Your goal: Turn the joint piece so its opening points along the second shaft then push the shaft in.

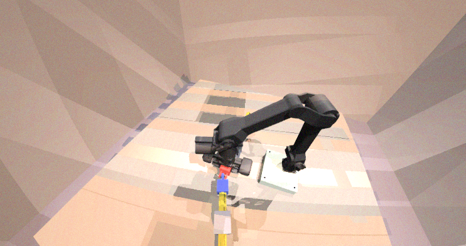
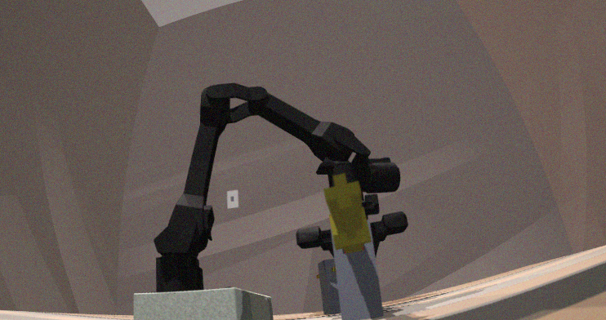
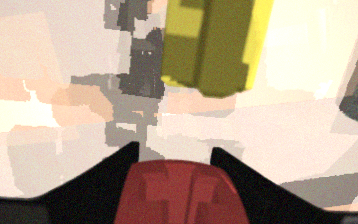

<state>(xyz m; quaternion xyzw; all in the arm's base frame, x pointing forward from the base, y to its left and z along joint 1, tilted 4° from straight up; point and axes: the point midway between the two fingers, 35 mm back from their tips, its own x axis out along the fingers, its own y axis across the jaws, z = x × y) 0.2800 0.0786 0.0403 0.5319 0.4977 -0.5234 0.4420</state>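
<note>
Right now my gripper tip is 20 mm to the right of the red square joint piece and 40 mm below it.
</note>
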